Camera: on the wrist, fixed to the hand. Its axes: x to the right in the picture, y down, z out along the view.
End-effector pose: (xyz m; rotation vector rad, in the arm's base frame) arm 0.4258 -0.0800 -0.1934 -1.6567 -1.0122 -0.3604
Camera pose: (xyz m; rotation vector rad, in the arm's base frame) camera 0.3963 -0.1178 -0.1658 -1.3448 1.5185 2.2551
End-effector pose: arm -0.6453 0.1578 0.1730 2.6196 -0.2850 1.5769
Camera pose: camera -0.6757 0.2037 0.1784 -0.1698 1.9164 0.4794
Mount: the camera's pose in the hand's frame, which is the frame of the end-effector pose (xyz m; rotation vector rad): -0.0147 -0.0393 -0.0361 0.1106 -0.8994 2.9811
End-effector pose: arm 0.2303 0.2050 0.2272 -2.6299 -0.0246 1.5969
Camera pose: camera 0.2563 0.2418 0.2593 -0.3243 -2.0267 -0.6979
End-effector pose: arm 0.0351 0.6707 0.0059 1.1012 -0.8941 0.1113
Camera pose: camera 0.0653 0.6858 -0.0379 0.9755 1.9987 -1.6827
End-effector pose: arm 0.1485 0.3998 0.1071 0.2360 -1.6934 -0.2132
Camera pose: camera 0.1875 0.3660 0.0871 2.0918 0.8774 -1.8062
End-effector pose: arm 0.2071 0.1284 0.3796 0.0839 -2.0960 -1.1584
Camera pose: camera 0.2295 0.0851 0.3534 -2.5058 -0.4552 1.0124
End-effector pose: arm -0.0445 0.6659 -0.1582 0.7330 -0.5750 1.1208
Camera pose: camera -0.0107 0.6751 -0.2011 0.1709 1.2238 -1.4870
